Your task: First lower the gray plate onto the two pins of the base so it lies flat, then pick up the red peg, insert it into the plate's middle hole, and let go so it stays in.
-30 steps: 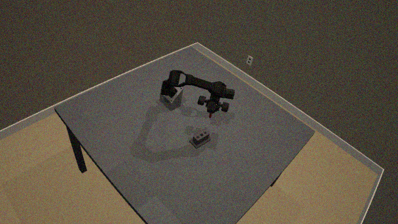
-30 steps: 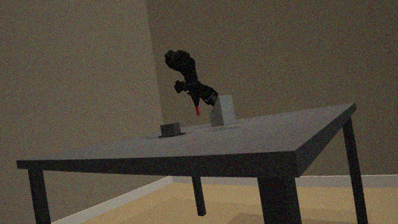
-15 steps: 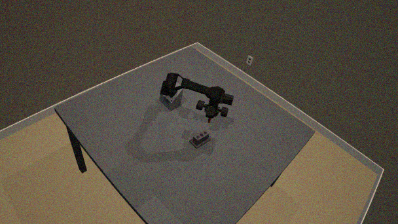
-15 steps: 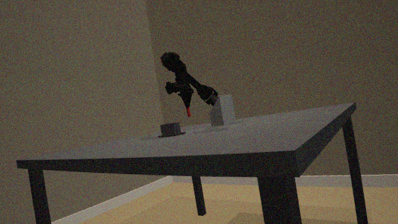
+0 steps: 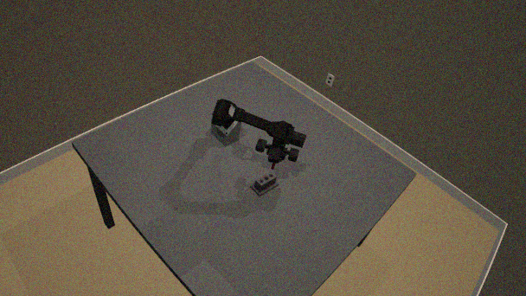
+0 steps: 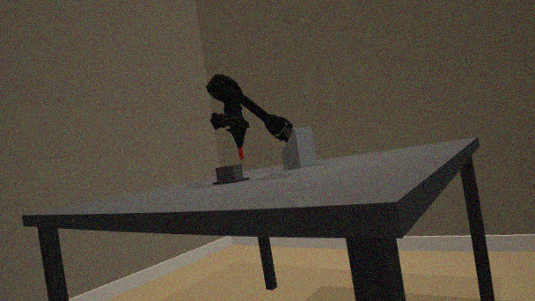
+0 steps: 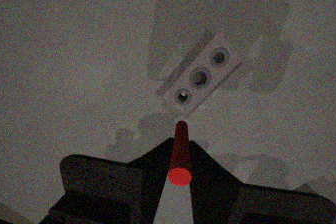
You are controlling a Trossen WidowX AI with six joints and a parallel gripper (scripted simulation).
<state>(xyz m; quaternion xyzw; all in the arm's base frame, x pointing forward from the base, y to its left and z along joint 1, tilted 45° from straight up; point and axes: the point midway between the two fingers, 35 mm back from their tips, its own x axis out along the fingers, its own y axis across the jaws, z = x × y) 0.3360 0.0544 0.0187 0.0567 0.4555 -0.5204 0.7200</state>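
Now: gripper tip 2 cm short of the gray plate, 5 cm to the left of it and 7 cm above it. Also, from my gripper tip: red peg right at my gripper tip; then flat base 2 cm ahead, 5 cm to the right, 11 cm below.
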